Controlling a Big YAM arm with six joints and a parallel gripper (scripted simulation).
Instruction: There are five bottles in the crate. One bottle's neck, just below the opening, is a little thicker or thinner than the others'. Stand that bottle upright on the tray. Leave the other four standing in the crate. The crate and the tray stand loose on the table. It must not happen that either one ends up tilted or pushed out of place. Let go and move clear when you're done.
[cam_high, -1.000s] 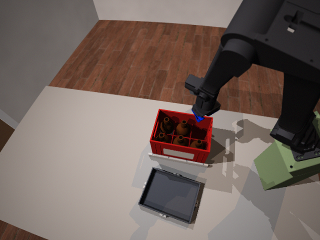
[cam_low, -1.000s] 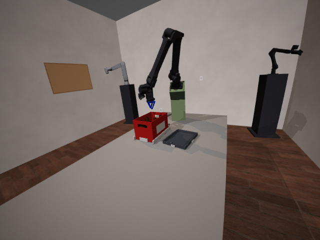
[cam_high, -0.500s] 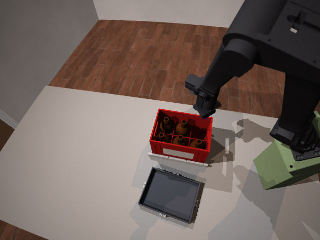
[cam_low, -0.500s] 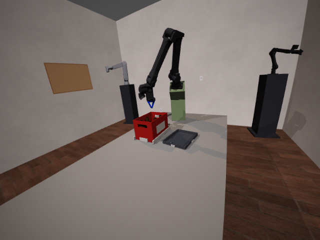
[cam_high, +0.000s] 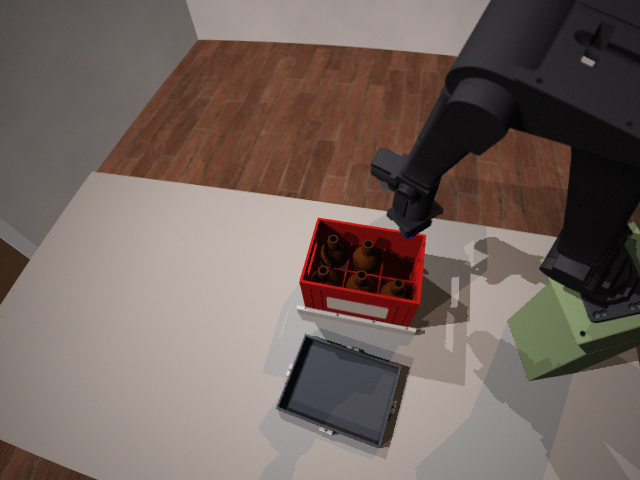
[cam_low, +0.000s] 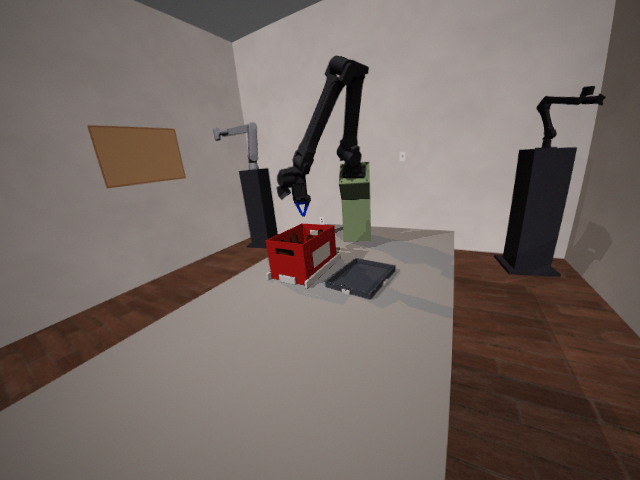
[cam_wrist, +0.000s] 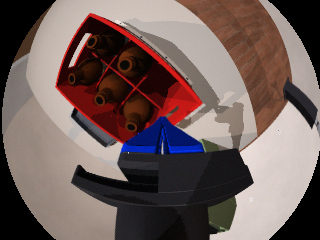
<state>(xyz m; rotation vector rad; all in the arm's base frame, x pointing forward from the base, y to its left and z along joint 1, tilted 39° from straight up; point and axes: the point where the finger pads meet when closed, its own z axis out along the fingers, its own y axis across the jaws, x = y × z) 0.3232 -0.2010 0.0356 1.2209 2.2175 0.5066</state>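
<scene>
The crate lies 15 cm below my hand, 10 cm ahead of it and 3 cm to the left of it. Round my hand: dark grey tray (29 cm to the left, 22 cm below, 15 cm ahead); brown bottle (19 cm ahead, 15 cm below, 5 cm to the left).
</scene>
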